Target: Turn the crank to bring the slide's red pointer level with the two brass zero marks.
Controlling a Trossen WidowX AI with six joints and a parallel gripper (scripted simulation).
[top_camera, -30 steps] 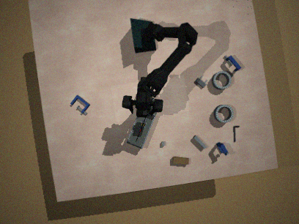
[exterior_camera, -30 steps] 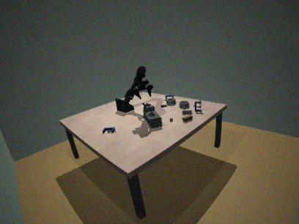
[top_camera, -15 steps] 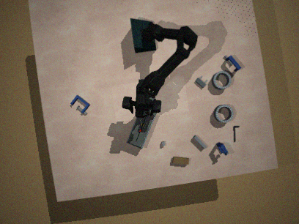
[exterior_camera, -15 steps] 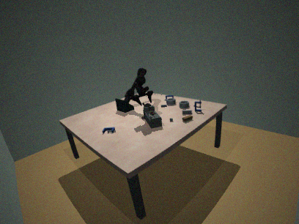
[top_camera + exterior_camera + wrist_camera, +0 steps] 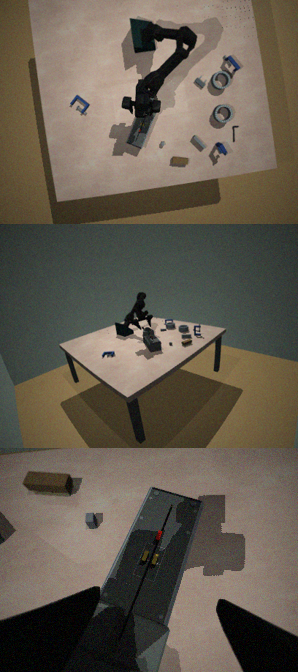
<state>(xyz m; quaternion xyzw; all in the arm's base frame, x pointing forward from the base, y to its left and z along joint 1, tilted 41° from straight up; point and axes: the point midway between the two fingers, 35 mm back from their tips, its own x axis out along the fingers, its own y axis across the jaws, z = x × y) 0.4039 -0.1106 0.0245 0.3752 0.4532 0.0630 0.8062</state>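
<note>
Now: the dark handle 12 cm behind my gripper tip, 7 cm to the left of it and 4 cm below it. From my gripper tip the other things lie so: small grey cube 18 cm ahead, 13 cm below, 10 cm to the left; red pointer 8 cm ahead, 6 cm below, 2 cm to the right; brown block 28 cm ahead, 18 cm to the left, 13 cm below.
</note>
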